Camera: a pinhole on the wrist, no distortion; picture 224 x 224 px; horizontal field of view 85.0 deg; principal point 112.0 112.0 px. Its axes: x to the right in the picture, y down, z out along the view. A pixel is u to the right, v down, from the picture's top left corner.
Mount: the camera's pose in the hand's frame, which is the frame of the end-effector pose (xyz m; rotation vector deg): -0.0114 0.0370 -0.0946 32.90 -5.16 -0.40
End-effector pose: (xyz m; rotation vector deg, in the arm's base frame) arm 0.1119 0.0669 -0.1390 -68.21 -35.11 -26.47
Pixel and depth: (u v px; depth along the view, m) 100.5 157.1 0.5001
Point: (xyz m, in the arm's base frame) -0.0981 0.4428 -0.0508
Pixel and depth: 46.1 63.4 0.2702
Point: -0.1567 0.0664 -0.1029
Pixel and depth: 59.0 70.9 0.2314
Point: -0.0901 0.0676 -0.1059
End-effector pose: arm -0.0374 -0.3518 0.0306 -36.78 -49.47 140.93
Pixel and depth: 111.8 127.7 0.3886
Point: -0.1099 -0.4018 0.3098
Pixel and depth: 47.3 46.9 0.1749
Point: 0.0931 -0.3199 0.1465
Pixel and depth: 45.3 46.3 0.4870
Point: 0.2406 -0.2842 0.5109
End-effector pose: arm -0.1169 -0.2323 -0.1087 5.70 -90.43 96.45
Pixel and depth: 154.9 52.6 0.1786
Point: -0.0684 -0.2397 0.0227
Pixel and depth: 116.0 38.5 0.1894
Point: -0.0099 -0.2614 0.0104
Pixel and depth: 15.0 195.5 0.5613
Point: -0.0617 -0.9471 -0.3313
